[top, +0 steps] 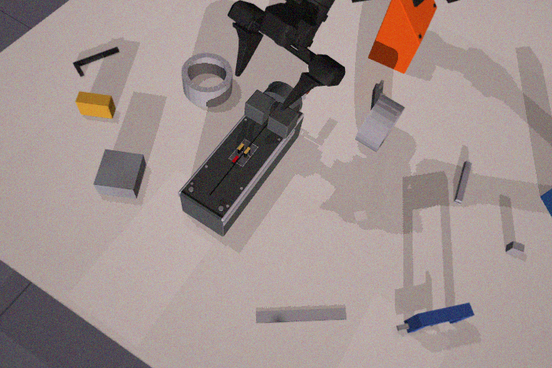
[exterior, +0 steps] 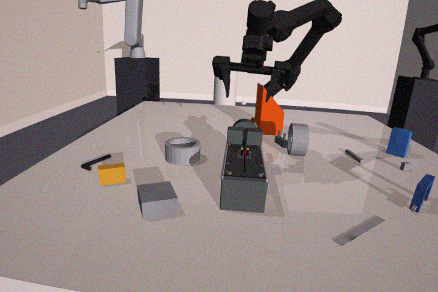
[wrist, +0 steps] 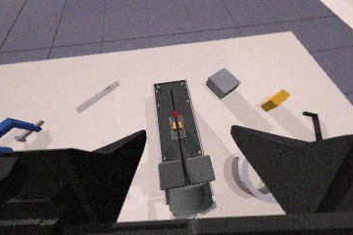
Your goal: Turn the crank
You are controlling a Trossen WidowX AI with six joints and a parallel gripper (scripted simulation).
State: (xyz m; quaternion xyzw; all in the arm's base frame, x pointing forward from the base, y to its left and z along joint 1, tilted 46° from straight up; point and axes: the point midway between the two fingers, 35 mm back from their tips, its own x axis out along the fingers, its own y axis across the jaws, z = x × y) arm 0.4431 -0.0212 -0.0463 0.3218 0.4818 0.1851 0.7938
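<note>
My gripper tip is 140 mm past the crank handle, 90 mm above it and 20 mm to the right of it. From my gripper tip the other things lie so: red pointer 110 mm below, 70 mm ahead, 10 mm to the left; grey cube 190 mm ahead, 180 mm below, 150 mm to the right; yellow block 290 mm to the right, 180 mm below, 120 mm ahead.
</note>
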